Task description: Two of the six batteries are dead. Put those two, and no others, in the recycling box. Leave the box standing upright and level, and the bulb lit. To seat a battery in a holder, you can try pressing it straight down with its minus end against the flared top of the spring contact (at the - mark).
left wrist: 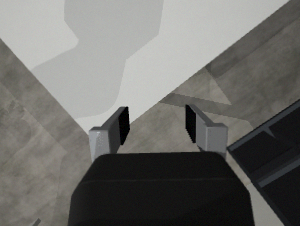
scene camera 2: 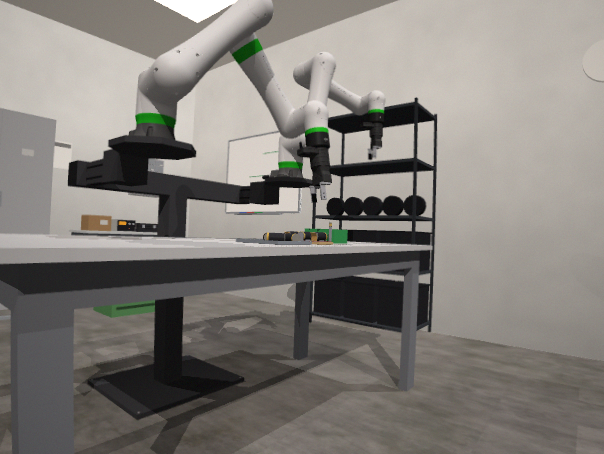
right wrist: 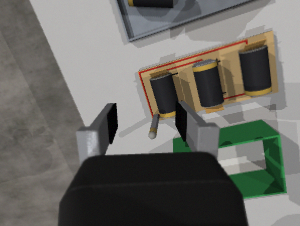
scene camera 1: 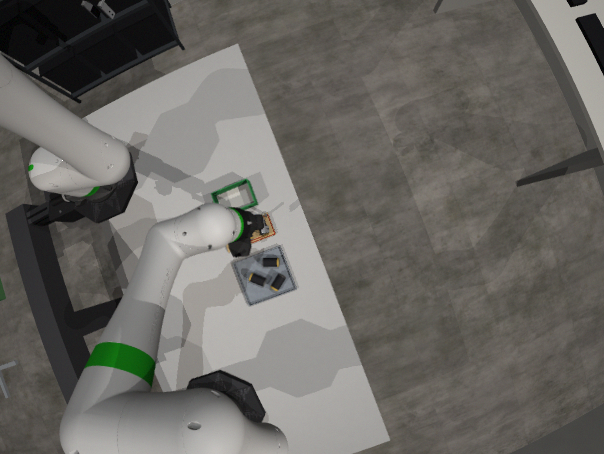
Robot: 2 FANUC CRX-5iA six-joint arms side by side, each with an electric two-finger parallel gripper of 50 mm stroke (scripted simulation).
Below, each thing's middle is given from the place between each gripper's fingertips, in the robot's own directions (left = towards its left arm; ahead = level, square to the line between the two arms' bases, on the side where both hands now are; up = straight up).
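Labels:
The grey tray (scene camera 1: 254, 293) sits 15 cm to the right of my right hand (scene camera 2: 319, 201), 9 cm behind it and 18 cm below it.
Counted from my left hand, the tray is 93 cm to the right and 2 cm behind, and it lies 49 cm below.

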